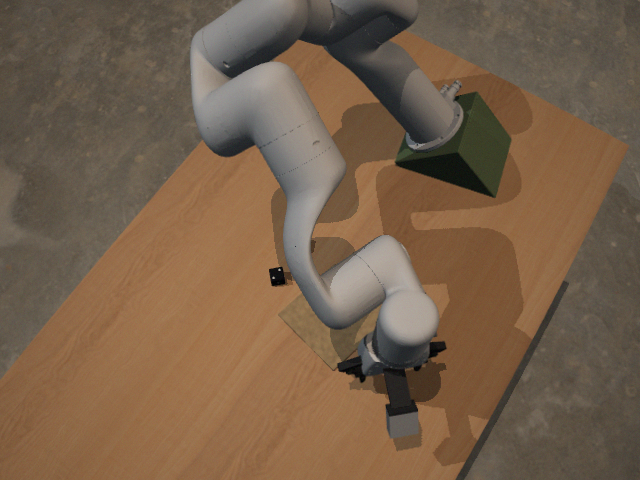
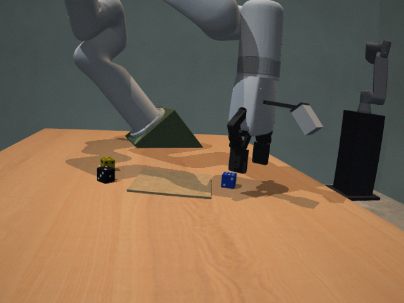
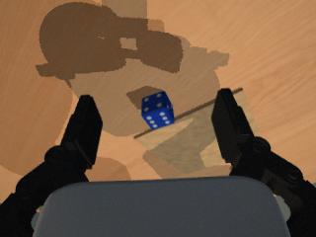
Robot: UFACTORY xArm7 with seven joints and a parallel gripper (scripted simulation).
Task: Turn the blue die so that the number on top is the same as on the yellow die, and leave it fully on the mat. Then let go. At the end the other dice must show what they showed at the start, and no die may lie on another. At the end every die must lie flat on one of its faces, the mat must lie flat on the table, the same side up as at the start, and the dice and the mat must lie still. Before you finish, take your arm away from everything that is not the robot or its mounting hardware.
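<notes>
The blue die lies 20 mm behind my hand, 30 mm to the right of it and 40 mm below it. Also, from my hand: black die 20 mm behind, 260 mm to the right, 40 mm below; then yellow die 100 mm behind, 260 mm to the right, 40 mm below; then tan mat 30 mm behind, 130 mm to the right, 50 mm below.
</notes>
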